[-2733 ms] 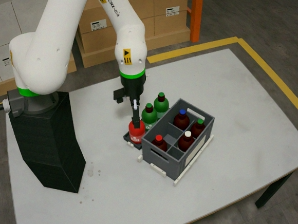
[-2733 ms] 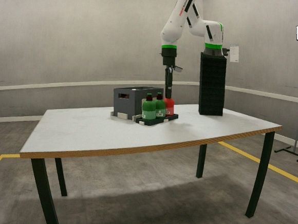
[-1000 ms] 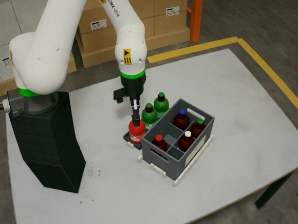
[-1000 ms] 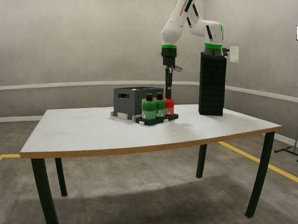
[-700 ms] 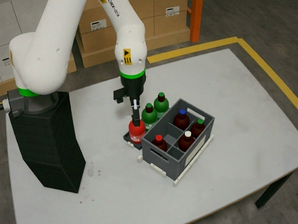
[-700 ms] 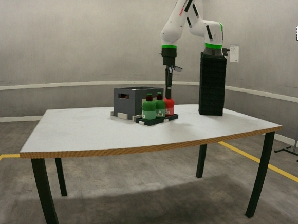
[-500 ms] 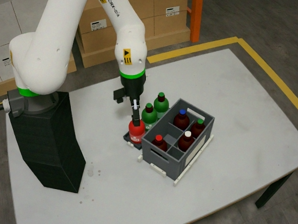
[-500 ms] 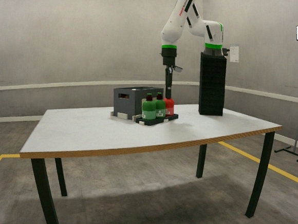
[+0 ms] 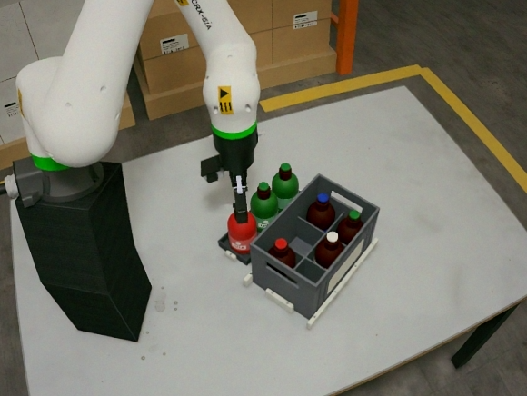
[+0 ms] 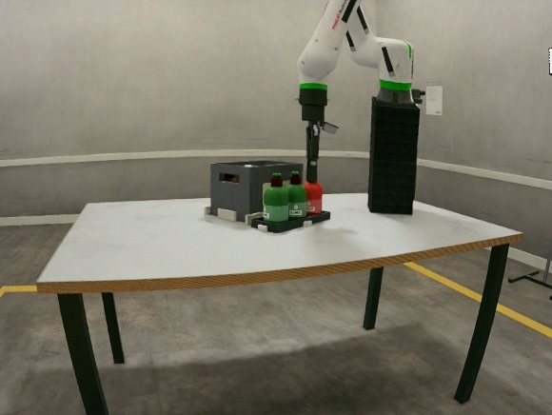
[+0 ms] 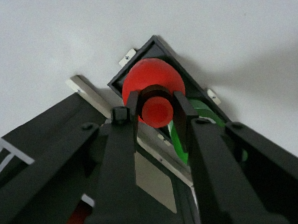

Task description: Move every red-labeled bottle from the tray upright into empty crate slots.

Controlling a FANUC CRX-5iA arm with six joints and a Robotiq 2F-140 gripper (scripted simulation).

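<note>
My hand is 80 mm above the red-labeled bottle. Round my hand: dark tray: 150 mm below, 80 mm ahead, 30 mm to the left; then grey crate: 150 mm to the right, 130 mm ahead, 80 mm below.
</note>
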